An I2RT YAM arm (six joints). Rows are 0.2 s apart.
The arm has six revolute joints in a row. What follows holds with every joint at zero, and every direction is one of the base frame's.
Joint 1 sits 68 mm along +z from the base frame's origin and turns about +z.
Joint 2 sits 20 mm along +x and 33.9 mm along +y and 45.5 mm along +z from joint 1 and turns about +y.
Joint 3 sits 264 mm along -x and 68.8 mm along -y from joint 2 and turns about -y.
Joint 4 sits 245 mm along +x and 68.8 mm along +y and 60 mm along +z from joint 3 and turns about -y.
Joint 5 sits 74 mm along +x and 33.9 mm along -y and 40.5 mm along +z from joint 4 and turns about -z.
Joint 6 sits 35.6 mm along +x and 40.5 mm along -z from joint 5 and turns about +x.
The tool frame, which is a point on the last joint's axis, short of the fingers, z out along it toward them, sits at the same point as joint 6; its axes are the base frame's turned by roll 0, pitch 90 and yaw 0 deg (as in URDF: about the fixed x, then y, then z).
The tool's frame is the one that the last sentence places.
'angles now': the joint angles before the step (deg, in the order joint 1, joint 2, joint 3, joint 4, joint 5, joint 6). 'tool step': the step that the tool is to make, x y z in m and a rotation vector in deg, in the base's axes. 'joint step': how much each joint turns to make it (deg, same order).
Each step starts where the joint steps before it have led.
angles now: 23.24, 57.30, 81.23, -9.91, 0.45, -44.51
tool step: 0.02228, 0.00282, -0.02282, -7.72, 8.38, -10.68
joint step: -0.02, 2.93, 0.00, -7.34, 9.94, -5.40
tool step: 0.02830, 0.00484, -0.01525, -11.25, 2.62, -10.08
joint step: -0.24, 4.54, 0.00, 0.30, 9.59, -9.93
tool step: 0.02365, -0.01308, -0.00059, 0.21, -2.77, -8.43
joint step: -4.33, 3.09, 0.00, 6.09, 4.09, -0.93
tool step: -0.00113, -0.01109, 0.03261, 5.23, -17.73, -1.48
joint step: -2.49, 0.48, 0.00, 19.00, -1.02, -0.12
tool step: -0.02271, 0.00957, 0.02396, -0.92, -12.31, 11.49
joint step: 2.39, -1.80, 0.00, 9.69, -10.17, 0.05
